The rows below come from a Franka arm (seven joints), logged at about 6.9 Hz.
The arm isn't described. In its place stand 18 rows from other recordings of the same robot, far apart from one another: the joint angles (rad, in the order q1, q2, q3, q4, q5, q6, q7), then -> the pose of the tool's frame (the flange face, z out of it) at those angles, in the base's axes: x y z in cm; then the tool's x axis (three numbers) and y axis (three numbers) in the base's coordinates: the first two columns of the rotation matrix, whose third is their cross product.
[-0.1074 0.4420 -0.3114 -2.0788 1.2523 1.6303 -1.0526] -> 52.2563, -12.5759, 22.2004, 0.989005, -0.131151, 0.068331, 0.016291, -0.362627, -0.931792
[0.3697 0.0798 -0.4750 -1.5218 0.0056 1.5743 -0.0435] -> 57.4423, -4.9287, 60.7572, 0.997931, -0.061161, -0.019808, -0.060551, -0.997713, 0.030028
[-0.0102 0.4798 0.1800 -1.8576 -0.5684 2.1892 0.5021] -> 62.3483, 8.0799, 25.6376, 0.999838, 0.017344, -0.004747, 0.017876, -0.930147, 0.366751
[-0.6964 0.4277 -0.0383 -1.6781 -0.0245 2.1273 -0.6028] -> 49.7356, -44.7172, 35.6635, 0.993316, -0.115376, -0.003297, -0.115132, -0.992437, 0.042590
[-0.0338 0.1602 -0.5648 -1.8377 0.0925 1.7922 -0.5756] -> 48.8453, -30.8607, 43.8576, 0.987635, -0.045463, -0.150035, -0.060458, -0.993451, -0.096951
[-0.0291 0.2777 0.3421 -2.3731 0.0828 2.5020 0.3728] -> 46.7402, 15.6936, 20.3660, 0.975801, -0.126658, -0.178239, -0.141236, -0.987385, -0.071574
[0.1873 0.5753 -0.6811 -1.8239 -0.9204 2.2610 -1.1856] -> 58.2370, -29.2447, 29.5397, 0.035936, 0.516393, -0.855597, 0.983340, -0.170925, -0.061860
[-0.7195 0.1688 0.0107 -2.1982 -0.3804 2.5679 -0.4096] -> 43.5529, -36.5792, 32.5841, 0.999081, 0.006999, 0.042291, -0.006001, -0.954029, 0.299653
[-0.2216 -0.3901 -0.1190 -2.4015 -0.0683 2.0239 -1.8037] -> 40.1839, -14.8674, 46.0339, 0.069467, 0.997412, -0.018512, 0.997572, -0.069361, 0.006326
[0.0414 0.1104 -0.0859 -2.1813 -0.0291 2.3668 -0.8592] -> 55.4964, -2.4643, 34.6632, 0.669790, 0.742120, 0.025268, 0.738829, -0.669450, 0.077251
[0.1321 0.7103 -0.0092 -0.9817 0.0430 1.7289 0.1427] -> 74.5196, 9.8421, 45.0645, 0.999222, -0.024086, 0.031218, -0.022780, -0.998877, -0.041539
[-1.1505 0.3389 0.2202 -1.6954 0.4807 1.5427 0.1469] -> 38.7762, -45.4309, 38.8996, 0.434076, -0.731812, -0.525384, -0.883762, -0.232779, -0.405930
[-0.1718 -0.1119 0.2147 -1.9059 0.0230 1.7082 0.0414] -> 51.7726, 2.8550, 53.6136, 0.996104, -0.005213, -0.088036, -0.004789, -0.999976, 0.005025
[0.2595 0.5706 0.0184 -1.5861 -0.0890 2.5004 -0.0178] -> 69.7218, 19.7241, 33.9735, 0.880191, 0.337306, 0.333899, 0.333660, -0.940082, 0.070114
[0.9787 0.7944 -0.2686 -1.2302 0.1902 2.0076 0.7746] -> 52.5671, 53.7489, 30.5905, 0.997629, -0.066092, 0.019172, -0.066216, -0.997788, 0.005886
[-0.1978 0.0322 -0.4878 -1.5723 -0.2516 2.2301 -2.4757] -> 47.2239, -38.9131, 68.3829, -0.198332, 0.768300, -0.608588, 0.924947, 0.352128, 0.143107
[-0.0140 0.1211 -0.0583 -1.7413 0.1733 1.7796 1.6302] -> 59.0391, -2.6437, 49.2681, -0.178823, -0.971930, -0.152888, -0.981633, 0.165749, 0.094466
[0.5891 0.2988 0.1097 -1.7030 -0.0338 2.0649 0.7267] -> 50.2421, 41.1867, 42.5022, 0.998673, -0.019738, 0.047571, -0.017632, -0.998863, -0.044295
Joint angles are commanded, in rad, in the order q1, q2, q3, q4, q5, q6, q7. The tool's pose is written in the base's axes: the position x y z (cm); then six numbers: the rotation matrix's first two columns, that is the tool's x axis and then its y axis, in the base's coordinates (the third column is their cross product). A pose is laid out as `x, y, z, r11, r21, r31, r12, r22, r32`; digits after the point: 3 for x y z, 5 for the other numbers.
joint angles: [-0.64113, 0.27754, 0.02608, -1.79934, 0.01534, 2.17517, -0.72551]
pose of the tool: 52.228, -36.965, 40.253, 0.99091, 0.10262, 0.08704, 0.09856, -0.99389, 0.04971
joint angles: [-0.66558, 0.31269, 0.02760, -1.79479, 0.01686, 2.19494, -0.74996]
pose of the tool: 51.764, -38.465, 38.404, 0.99158, 0.10222, 0.07954, 0.09906, -0.99417, 0.04269
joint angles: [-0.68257, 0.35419, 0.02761, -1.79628, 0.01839, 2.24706, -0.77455]
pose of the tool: 51.604, -39.744, 36.153, 0.99038, 0.10813, 0.08633, 0.10413, -0.99333, 0.04955
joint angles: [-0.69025, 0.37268, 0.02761, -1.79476, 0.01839, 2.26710, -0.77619]
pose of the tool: 51.509, -40.317, 35.214, 0.99085, 0.10178, 0.08864, 0.09748, -0.99390, 0.05162
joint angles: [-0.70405, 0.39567, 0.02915, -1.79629, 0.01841, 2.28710, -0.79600]
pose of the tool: 51.147, -41.073, 33.835, 0.99046, 0.10840, 0.08512, 0.10445, -0.99330, 0.04949
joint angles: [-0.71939, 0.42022, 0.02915, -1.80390, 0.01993, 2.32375, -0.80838]
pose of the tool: 50.625, -41.957, 32.235, 0.99063, 0.10386, 0.08866, 0.09946, -0.99364, 0.05270
